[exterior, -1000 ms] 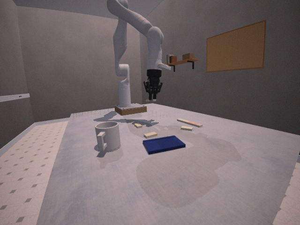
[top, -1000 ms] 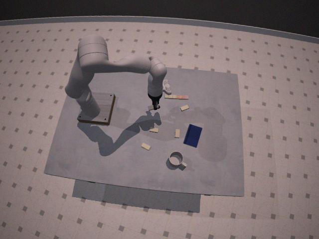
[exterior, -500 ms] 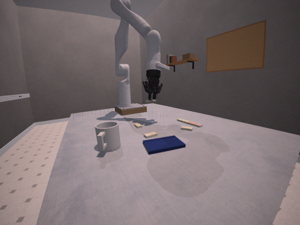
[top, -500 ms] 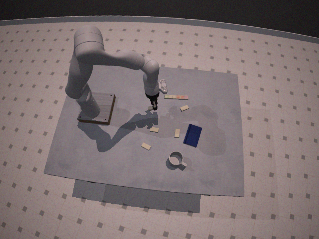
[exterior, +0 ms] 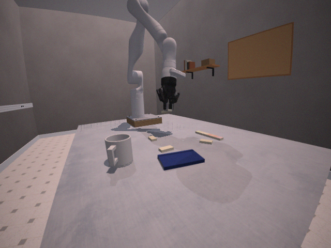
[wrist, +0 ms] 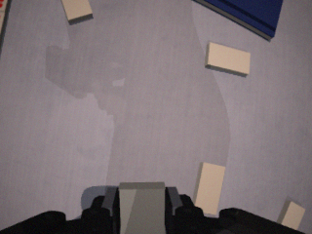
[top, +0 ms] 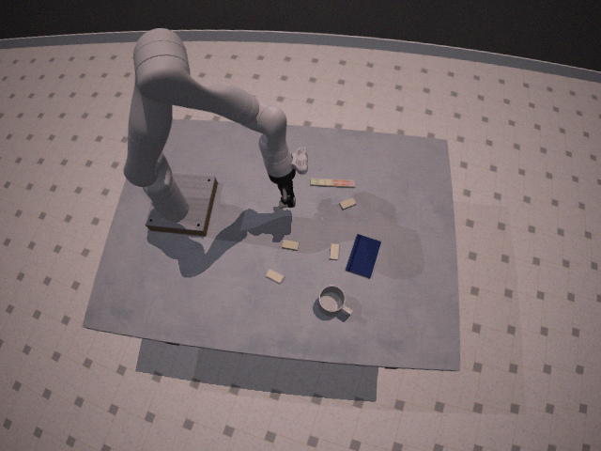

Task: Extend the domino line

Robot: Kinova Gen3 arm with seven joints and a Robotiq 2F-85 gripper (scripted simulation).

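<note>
Right now the cream domino is 10 mm behind my hand, 10 mm to the right of it and 20 mm below it.
</note>
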